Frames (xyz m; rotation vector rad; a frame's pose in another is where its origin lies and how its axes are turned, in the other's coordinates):
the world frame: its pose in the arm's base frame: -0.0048 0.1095 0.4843 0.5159 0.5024 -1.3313
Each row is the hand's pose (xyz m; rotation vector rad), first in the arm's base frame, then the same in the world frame.
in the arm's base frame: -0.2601 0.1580 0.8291 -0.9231 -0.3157 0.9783
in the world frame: -0.2917 -0.2212 0.2289 -1.4461 -1.2405 2.0928
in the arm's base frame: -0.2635 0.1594 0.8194 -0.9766 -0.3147 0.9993
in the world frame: -0.2874 -0.2249 0.2203 -1.5051 -1.2751 2.0879
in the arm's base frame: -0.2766 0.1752 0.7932 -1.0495 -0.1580 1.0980
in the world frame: -0.2857 -0.2370 0.1893 -1.7309 -1.1466 2.0906
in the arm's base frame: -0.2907 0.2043 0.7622 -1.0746 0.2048 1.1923
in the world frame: -0.2914 -0.2482 0.1463 -2.0471 -0.7624 2.0048
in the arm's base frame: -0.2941 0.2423 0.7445 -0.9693 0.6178 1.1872
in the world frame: -0.3105 -0.2466 0.1088 -2.1976 -0.2648 1.8270
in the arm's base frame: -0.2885 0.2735 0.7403 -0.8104 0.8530 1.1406
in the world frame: -0.3310 -0.2363 0.0866 -2.1572 0.0611 1.7151
